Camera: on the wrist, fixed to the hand. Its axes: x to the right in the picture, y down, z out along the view.
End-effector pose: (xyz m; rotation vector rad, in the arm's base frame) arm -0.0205 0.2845 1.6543 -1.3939 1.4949 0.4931
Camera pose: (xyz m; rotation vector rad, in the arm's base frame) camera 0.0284 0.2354 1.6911 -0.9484 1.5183 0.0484
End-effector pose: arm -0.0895 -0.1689 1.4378 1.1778 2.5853 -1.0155
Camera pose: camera -0.1334 -0.1771 1.5023 -1.2252 -2.2025 1.6761
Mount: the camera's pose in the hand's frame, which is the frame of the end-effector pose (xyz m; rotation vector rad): 0.0014 -0.0689 -0.0375 0.5599 0.0297 0.0180
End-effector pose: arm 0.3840 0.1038 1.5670 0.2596 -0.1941 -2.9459
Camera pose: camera 0.3782 0.1665 1.5202 0.3678 -1.0095 -2.8004
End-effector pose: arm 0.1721 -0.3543 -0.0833 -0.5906 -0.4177 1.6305
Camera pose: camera 0.2494 -0.3453 -0.0734 -0.1941 0.0742 1.6576
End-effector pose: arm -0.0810 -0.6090 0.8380 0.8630 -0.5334 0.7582
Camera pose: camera -0.0226 -0.6067 0.7857 1.3620 -0.3014 0.9543
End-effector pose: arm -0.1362 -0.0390 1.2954 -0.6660 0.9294 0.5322
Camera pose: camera -0.1097 -0.1128 1.2979 -0.1595 1.0537 0.2559
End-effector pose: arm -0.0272 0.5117 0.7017 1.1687 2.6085 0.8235
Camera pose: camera -0.0857 0.4598 0.6953 -1.2323 -2.7939 -0.0921
